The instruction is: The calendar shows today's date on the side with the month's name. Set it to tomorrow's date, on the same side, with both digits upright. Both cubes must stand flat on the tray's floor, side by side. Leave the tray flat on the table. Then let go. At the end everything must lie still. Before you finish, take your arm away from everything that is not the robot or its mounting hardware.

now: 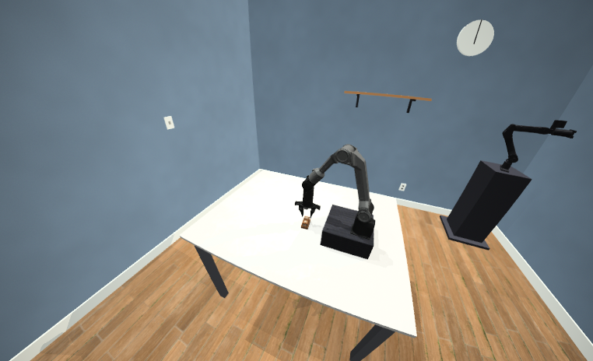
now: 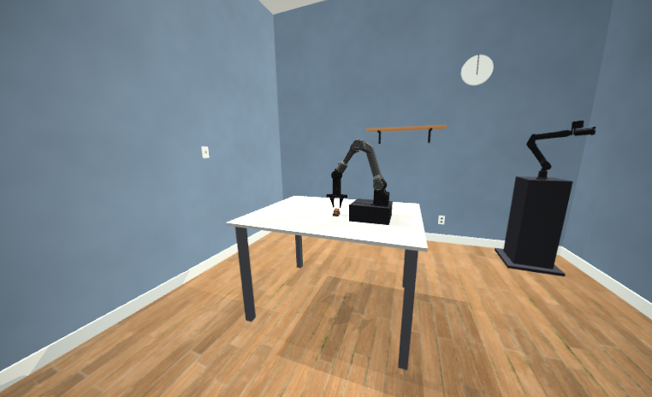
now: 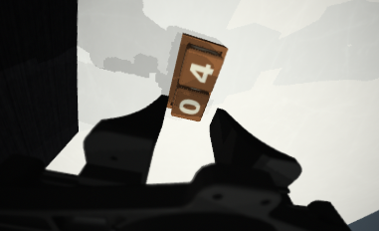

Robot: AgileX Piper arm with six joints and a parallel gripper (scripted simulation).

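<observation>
The brown wooden cube lies 30 mm below my hand.
</observation>
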